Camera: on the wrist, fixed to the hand. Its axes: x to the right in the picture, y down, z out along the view.
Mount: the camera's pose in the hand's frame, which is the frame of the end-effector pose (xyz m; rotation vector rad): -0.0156 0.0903 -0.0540 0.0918 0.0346 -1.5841
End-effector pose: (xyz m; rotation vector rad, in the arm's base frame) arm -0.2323 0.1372 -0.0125 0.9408 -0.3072 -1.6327
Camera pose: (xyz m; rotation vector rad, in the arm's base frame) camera -0.1304 0.1398 0.0177 -1.2083 -0.5133 2.6190
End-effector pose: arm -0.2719 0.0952 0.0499 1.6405 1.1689 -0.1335
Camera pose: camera -0.2377 0.1324 0.1435 0.4160 2.2302 -1.1364
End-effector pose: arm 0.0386 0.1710 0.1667 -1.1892 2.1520 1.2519
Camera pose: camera -0.0217 0.1551 0.2529 -2.0732 0.6345 0.3428
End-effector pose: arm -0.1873 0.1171 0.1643 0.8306 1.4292 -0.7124
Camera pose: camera -0.1421 0.2105 0.1875 -0.4455 1.9391 -1.9095
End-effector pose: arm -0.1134 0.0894 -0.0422 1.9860 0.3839 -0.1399
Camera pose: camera -0.1023 0.0995 0.0631 1.3096 1.8922 -1.0950
